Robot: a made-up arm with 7 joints.
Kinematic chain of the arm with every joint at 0, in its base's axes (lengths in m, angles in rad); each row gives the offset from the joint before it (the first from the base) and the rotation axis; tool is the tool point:
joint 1: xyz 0 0 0.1 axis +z
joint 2: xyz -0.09 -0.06 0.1 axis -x
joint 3: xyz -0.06 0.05 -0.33 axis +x
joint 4: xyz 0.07 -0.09 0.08 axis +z
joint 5: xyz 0 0.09 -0.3 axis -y
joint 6: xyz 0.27 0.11 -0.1 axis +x
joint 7: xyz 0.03 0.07 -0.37 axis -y
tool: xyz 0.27 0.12 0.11
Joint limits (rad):
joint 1: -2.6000..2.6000
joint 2: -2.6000..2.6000
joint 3: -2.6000..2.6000
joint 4: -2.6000..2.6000
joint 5: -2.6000..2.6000
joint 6: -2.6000..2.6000
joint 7: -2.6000..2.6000
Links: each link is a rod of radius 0.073 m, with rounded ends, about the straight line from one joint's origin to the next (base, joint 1, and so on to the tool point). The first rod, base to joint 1, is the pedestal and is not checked.
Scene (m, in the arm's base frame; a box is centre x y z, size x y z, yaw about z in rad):
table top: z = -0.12
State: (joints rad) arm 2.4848 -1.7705 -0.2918 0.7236 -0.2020 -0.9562 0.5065
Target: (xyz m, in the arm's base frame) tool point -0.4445 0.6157 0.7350
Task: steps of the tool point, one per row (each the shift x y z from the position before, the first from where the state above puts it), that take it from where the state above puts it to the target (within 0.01 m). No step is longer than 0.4 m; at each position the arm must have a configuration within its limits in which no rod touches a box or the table.
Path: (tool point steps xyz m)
1: -0.1688 0.3406 0.0899
2: -0.0128 0.3730 0.0571
3: 0.1348 0.3355 0.0225
4: 0.2449 0.2430 -0.0109

